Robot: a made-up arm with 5 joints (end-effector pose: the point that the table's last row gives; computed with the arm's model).
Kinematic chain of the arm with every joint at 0, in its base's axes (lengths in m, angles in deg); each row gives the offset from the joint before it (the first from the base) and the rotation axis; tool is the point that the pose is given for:
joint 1: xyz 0 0 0.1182 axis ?
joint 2: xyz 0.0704 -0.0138 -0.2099 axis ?
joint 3: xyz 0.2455 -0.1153 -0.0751 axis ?
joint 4: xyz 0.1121 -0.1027 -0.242 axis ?
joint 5: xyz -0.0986 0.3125 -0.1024 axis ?
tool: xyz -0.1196 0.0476 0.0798
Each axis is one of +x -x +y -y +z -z.
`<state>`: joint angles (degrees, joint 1 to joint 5).
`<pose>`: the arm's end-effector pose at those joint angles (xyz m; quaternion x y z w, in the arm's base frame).
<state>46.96 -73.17 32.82 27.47 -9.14</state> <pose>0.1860 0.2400 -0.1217 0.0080 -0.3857 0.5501 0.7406</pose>
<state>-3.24 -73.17 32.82 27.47 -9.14</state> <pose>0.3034 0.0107 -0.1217 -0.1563 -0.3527 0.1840 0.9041</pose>
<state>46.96 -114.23 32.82 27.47 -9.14</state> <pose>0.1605 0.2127 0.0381 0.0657 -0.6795 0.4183 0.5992</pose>
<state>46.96 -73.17 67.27 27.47 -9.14</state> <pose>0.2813 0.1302 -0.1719 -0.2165 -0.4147 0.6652 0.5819</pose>
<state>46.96 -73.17 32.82 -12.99 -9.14</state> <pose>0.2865 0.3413 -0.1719 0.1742 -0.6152 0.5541 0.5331</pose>
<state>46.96 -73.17 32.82 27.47 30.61</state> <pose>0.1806 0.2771 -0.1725 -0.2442 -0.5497 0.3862 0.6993</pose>
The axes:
joint 1: +z
joint 2: +y
joint 3: +z
joint 4: +y
joint 5: -x

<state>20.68 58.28 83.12 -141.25 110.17</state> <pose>-0.2770 0.2073 -0.2808 -0.0497 -0.2037 -0.3094 0.9275</pose>
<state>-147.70 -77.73 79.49 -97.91 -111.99</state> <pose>-0.4576 -0.4289 -0.0350 0.1127 -0.0578 0.3486 0.9287</pose>
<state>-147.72 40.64 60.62 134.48 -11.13</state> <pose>0.0334 -0.2282 -0.3106 0.7557 0.5969 0.0026 0.2693</pose>
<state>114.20 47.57 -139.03 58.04 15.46</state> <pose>0.1787 0.3702 -0.5296 -0.3067 0.2654 -0.2961 0.8648</pose>
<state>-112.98 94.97 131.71 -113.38 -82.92</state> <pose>0.1289 0.4077 -0.0322 -0.3494 0.8845 -0.1676 0.2598</pose>
